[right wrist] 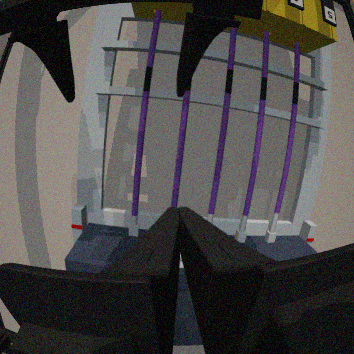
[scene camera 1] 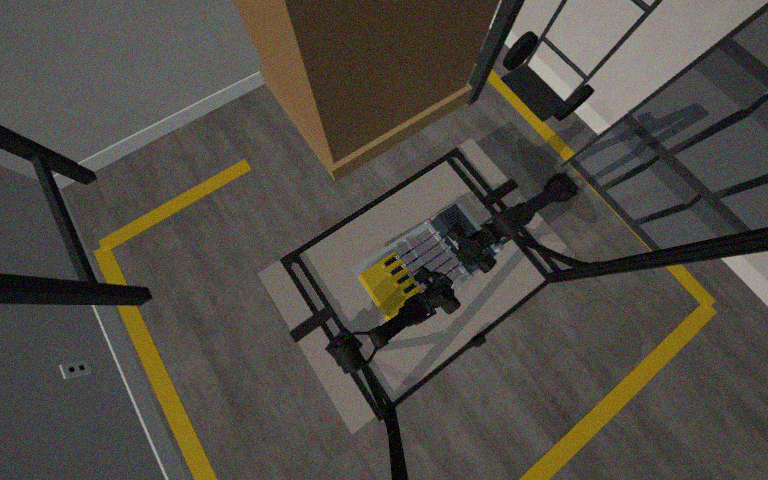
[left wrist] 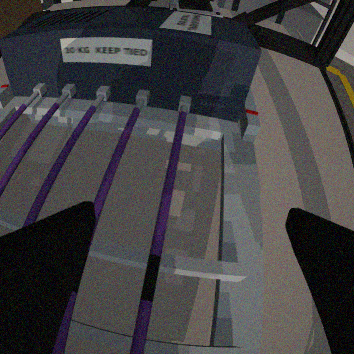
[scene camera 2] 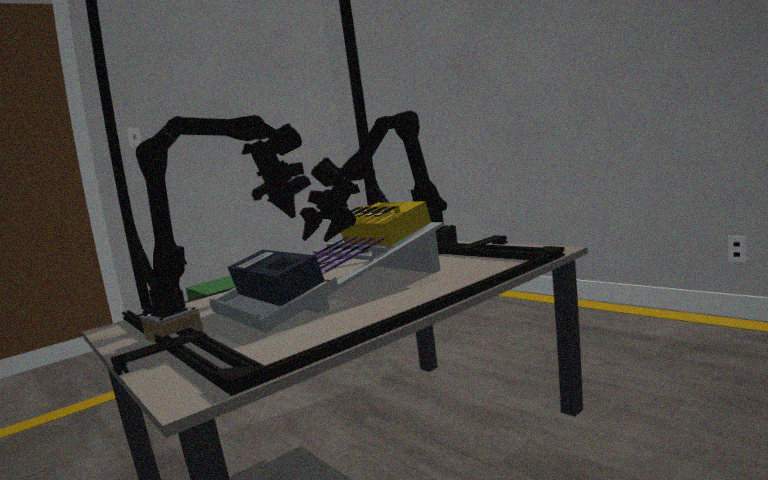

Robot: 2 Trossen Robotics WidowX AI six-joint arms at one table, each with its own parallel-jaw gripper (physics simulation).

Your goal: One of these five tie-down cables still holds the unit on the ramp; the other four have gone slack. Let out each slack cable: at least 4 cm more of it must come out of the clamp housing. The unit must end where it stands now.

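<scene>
The dark blue unit (scene camera 1: 453, 217) (scene camera 2: 277, 280) (left wrist: 107, 75), labelled "10 KG KEEP TIED", sits low on the pale grey ramp (scene camera 2: 419, 254) (left wrist: 245, 200). Several purple cables (left wrist: 170, 185) (right wrist: 141, 135) run from it to the yellow clamp housing (scene camera 1: 385, 285) (scene camera 2: 416, 217) (right wrist: 320, 35). All look nearly straight; which are slack I cannot tell. Four black bands show in the right wrist view; a left finger covers part of the second cable from the left there. My left gripper (scene camera 2: 317, 238) (left wrist: 195, 216) (right wrist: 123, 95) is open and empty above the cables. My right gripper (scene camera 2: 292, 215) (right wrist: 177, 215) is shut and empty above the unit's side.
Small grey blocks with red marks (left wrist: 251, 122) (right wrist: 308, 230) stand beside the unit's edge. A green object (scene camera 2: 209, 287) lies on the table behind the unit. Black frame rails (scene camera 2: 317, 353) border the table. The two grippers hang close together.
</scene>
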